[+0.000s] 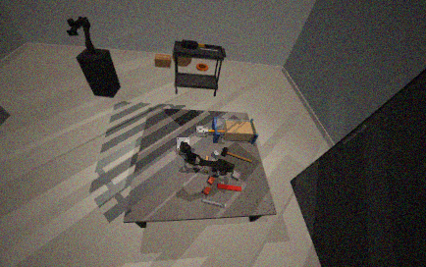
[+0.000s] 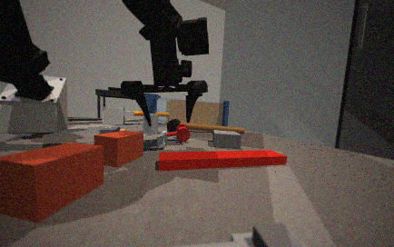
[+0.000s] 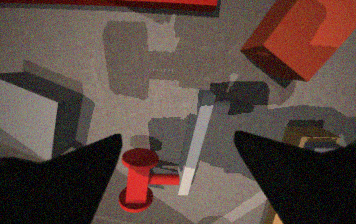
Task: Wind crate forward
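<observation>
My gripper tip is 4 cm to the right of the winch handle and 4 cm above it. From my gripper tip the other things lie so: red knob (7 cm to the left, 3 cm below, 3 cm ahead); then grey block (16 cm ahead, 4 cm below); then flat red bar (13 cm to the right, 9 cm ahead, 5 cm below).
</observation>
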